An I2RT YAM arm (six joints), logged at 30 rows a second.
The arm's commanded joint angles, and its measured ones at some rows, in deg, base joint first. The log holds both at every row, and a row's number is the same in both.
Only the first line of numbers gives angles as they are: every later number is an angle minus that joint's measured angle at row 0.
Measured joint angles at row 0: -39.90, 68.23, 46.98, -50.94, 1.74, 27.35
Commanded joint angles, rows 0 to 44: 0.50, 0.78, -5.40, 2.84, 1.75, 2.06; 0.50, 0.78, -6.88, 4.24, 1.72, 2.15; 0.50, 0.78, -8.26, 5.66, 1.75, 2.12; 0.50, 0.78, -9.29, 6.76, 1.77, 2.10; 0.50, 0.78, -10.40, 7.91, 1.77, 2.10; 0.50, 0.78, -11.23, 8.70, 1.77, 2.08; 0.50, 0.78, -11.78, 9.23, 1.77, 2.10; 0.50, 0.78, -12.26, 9.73, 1.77, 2.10; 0.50, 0.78, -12.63, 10.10, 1.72, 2.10; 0.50, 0.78, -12.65, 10.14, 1.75, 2.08; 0.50, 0.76, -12.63, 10.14, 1.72, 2.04; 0.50, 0.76, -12.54, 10.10, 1.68, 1.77; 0.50, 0.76, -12.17, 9.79, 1.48, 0.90; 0.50, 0.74, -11.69, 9.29, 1.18, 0.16; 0.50, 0.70, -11.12, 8.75, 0.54, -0.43; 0.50, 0.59, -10.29, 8.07, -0.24, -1.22; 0.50, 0.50, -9.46, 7.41, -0.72, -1.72; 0.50, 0.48, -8.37, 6.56, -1.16, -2.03; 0.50, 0.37, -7.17, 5.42, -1.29, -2.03; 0.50, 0.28, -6.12, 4.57, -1.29, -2.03; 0.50, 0.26, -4.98, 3.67, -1.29, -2.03; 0.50, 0.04, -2.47, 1.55, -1.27, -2.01; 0.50, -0.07, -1.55, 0.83, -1.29, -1.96; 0.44, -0.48, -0.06, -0.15, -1.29, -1.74; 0.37, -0.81, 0.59, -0.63, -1.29, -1.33; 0.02, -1.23, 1.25, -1.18, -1.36, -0.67; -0.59, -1.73, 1.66, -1.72, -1.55, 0.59; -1.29, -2.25, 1.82, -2.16, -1.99, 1.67; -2.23, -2.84, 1.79, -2.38, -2.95, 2.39; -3.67, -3.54, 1.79, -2.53, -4.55, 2.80; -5.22, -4.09, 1.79, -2.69, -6.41, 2.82; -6.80, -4.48, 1.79, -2.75, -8.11, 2.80; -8.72, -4.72, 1.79, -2.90, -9.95, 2.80; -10.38, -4.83, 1.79, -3.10, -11.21, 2.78; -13.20, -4.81, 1.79, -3.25, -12.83, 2.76; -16.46, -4.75, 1.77, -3.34, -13.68, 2.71; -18.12, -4.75, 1.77, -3.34, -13.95, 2.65; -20.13, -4.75, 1.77, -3.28, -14.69, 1.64; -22.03, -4.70, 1.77, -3.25, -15.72, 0.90; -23.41, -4.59, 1.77, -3.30, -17.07, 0.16; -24.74, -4.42, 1.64, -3.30, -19.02, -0.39; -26.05, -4.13, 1.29, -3.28, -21.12, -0.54; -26.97, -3.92, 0.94, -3.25, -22.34, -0.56; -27.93, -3.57, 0.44, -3.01, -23.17, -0.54; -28.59, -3.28, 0.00, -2.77, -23.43, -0.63
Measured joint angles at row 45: -26.16, -4.11, 0.81, -3.08, -17.51, 0.70
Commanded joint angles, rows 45 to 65: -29.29, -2.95, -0.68, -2.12, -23.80, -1.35; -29.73, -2.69, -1.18, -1.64, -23.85, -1.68; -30.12, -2.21, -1.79, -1.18, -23.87, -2.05; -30.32, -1.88, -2.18, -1.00, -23.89, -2.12; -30.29, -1.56, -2.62, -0.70, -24.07, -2.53; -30.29, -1.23, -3.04, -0.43, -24.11, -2.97; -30.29, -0.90, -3.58, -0.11, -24.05, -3.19; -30.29, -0.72, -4.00, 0.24, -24.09, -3.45; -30.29, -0.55, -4.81, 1.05, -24.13, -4.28; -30.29, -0.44, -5.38, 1.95, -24.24, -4.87; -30.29, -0.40, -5.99, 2.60, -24.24, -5.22; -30.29, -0.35, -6.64, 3.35, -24.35, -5.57; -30.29, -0.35, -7.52, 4.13, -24.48, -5.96; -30.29, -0.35, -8.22, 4.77, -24.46, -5.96; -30.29, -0.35, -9.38, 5.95, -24.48, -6.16; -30.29, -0.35, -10.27, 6.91, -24.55, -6.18; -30.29, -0.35, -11.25, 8.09, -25.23, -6.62; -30.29, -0.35, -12.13, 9.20, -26.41, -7.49; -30.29, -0.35, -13.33, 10.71, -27.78, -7.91; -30.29, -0.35, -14.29, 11.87, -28.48, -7.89; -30.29, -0.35, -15.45, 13.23, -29.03, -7.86
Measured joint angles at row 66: -29.94, -0.46, -12.02, 10.82, -25.33, -5.96
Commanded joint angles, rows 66 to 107: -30.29, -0.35, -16.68, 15.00, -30.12, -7.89; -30.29, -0.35, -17.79, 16.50, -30.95, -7.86; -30.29, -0.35, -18.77, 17.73, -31.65, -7.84; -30.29, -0.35, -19.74, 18.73, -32.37, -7.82; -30.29, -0.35, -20.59, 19.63, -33.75, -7.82; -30.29, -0.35, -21.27, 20.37, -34.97, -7.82; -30.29, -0.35, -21.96, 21.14, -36.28, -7.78; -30.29, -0.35, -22.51, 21.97, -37.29, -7.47; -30.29, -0.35, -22.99, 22.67, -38.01, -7.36; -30.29, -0.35, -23.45, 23.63, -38.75, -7.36; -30.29, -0.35, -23.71, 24.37, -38.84, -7.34; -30.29, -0.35, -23.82, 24.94, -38.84, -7.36; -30.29, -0.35, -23.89, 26.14, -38.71, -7.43; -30.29, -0.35, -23.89, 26.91, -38.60, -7.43; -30.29, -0.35, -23.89, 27.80, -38.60, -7.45; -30.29, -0.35, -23.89, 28.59, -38.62, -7.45; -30.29, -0.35, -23.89, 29.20, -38.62, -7.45; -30.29, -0.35, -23.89, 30.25, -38.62, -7.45; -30.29, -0.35, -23.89, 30.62, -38.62, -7.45; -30.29, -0.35, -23.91, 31.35, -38.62, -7.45; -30.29, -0.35, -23.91, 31.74, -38.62, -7.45; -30.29, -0.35, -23.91, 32.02, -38.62, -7.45; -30.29, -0.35, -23.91, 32.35, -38.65, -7.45; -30.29, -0.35, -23.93, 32.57, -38.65, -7.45; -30.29, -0.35, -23.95, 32.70, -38.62, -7.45; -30.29, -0.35, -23.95, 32.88, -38.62, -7.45; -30.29, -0.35, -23.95, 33.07, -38.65, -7.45; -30.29, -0.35, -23.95, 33.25, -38.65, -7.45; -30.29, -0.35, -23.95, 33.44, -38.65, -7.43; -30.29, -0.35, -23.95, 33.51, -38.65, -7.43; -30.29, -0.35, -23.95, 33.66, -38.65, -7.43; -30.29, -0.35, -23.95, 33.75, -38.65, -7.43; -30.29, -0.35, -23.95, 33.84, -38.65, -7.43; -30.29, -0.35, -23.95, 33.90, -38.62, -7.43; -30.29, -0.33, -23.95, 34.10, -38.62, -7.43; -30.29, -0.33, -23.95, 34.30, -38.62, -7.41; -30.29, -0.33, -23.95, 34.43, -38.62, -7.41; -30.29, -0.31, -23.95, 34.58, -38.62, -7.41; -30.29, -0.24, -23.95, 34.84, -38.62, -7.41; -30.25, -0.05, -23.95, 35.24, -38.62, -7.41; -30.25, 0.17, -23.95, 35.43, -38.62, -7.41; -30.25, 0.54, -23.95, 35.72, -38.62, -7.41
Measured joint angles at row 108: -30.25, -0.38, -23.65, 34.73, -37.60, -6.62
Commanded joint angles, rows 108 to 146: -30.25, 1.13, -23.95, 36.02, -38.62, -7.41; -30.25, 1.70, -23.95, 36.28, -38.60, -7.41; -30.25, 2.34, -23.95, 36.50, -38.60, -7.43; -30.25, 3.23, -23.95, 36.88, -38.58, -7.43; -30.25, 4.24, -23.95, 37.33, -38.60, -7.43; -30.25, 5.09, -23.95, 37.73, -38.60, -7.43; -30.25, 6.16, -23.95, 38.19, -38.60, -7.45; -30.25, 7.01, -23.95, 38.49, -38.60, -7.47; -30.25, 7.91, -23.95, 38.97, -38.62, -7.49; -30.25, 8.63, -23.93, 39.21, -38.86, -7.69; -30.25, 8.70, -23.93, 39.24, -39.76, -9.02; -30.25, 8.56, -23.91, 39.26, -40.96, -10.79; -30.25, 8.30, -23.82, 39.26, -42.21, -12.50; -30.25, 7.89, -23.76, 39.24, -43.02, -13.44; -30.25, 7.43, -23.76, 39.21, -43.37, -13.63; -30.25, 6.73, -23.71, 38.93, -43.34, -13.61; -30.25, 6.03, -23.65, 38.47, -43.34, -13.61; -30.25, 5.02, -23.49, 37.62, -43.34, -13.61; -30.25, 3.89, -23.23, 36.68, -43.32, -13.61; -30.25, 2.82, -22.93, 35.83, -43.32, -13.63; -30.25, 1.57, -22.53, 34.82, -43.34, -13.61; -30.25, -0.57, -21.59, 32.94, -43.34, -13.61; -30.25, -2.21, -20.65, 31.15, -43.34, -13.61; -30.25, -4.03, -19.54, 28.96, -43.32, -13.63; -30.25, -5.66, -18.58, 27.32, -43.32, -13.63; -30.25, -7.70, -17.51, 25.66, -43.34, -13.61; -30.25, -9.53, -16.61, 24.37, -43.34, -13.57; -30.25, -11.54, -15.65, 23.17, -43.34, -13.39; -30.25, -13.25, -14.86, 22.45, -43.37, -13.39; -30.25, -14.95, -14.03, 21.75, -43.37, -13.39; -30.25, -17.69, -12.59, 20.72, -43.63, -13.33; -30.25, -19.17, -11.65, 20.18, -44.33, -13.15; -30.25, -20.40, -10.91, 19.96, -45.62, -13.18; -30.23, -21.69, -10.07, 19.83, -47.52, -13.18; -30.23, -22.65, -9.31, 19.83, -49.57, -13.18; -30.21, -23.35, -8.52, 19.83, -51.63, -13.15; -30.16, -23.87, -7.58, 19.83, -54.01, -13.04; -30.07, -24.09, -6.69, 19.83, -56.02, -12.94; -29.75, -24.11, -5.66, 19.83, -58.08, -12.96
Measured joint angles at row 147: -30.51, -22.30, -10.58, 18.97, -46.12, -12.50
